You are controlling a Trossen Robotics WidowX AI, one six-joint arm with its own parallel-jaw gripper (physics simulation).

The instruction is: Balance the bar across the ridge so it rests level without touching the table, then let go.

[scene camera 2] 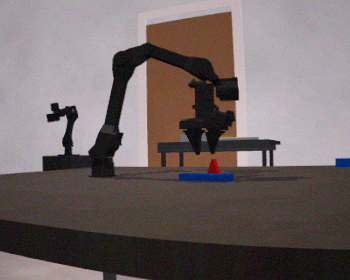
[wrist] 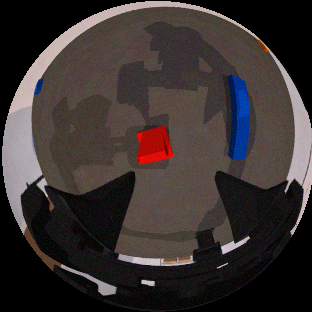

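Observation:
The blue bar lies flat on the table, apart from the red ridge. The red ridge stands on the table behind the bar in the scene view, its foot hidden by the bar. In the wrist view the ridge is near the centre and the bar is to its right. My gripper points down, open and empty, with its fingertips a little above the height of the ridge's top.
The dark table carries the arm's base at left. A blue object shows at the far side, and an orange object is near the table's edge in the wrist view. A bench stands in the background.

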